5 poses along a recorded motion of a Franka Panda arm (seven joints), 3.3 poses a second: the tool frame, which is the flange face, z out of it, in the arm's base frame.
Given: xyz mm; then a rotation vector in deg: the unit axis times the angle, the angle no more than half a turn.
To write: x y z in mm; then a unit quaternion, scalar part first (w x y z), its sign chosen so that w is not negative. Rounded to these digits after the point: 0 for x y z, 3 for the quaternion.
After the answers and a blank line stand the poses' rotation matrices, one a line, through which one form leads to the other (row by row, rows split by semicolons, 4 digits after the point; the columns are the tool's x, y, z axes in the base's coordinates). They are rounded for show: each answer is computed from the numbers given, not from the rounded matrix.
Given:
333 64 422 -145.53 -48.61 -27.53
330 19 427 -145.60 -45.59 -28.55
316 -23 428 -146.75 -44.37 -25.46
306 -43 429 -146.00 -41.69 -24.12
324 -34 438 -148.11 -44.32 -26.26
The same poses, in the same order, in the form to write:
333 64 422 0.209 -0.913 -0.305 -0.173
330 19 427 0.215 -0.916 -0.287 -0.180
316 -23 428 0.213 -0.923 -0.279 -0.160
306 -43 429 0.227 -0.925 -0.264 -0.153
324 -34 438 0.201 -0.925 -0.277 -0.164

0.7543 0.6290 0.1879; 0.4847 -0.7267 0.4868; 0.4428 -0.2761 -0.8531
0.7709 0.6028 0.2061; 0.4486 -0.7433 0.4963; 0.4523 -0.2901 -0.8434
0.7931 0.5829 0.1766; 0.4466 -0.7537 0.4822; 0.4142 -0.3036 -0.8581
0.8138 0.5579 0.1626; 0.4190 -0.7573 0.5009; 0.4026 -0.3395 -0.8501
0.7929 0.5783 0.1923; 0.4464 -0.7659 0.4627; 0.4148 -0.2810 -0.8654

